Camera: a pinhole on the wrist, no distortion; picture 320 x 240 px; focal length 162.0 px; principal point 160.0 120.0 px. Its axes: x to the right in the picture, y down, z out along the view. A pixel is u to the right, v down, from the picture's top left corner.
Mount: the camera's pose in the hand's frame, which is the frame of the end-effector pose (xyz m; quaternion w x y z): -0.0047 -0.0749 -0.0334 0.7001 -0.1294 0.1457 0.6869
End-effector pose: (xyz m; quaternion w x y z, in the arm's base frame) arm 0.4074 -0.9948 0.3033 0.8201 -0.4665 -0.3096 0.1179
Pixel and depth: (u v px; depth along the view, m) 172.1 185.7 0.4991
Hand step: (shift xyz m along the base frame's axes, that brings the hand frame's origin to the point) -0.3941 0.2786 -0.0508
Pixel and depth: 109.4 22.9 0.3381
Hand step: -0.0393 0.2915 0.2397
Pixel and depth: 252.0 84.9 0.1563
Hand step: -0.0141 0.1050 -0.0130
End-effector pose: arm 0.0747 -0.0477 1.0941 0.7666 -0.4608 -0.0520 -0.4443
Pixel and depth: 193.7 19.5 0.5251
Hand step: 0.4944 0.1307 0.2502
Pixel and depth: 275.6 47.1 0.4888
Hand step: 0.5449 0.1415 -0.0091
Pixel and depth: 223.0 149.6 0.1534
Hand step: 0.0404 0.0896 0.0095
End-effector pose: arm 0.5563 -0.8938 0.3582 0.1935 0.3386 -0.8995 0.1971
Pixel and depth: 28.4 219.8 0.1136
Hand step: 0.1066 -0.0935 -0.1010
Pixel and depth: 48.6 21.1 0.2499
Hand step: -0.0644 -0.3057 -0.1156
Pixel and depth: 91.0 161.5 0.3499
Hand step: 0.0387 -0.1763 -0.3201
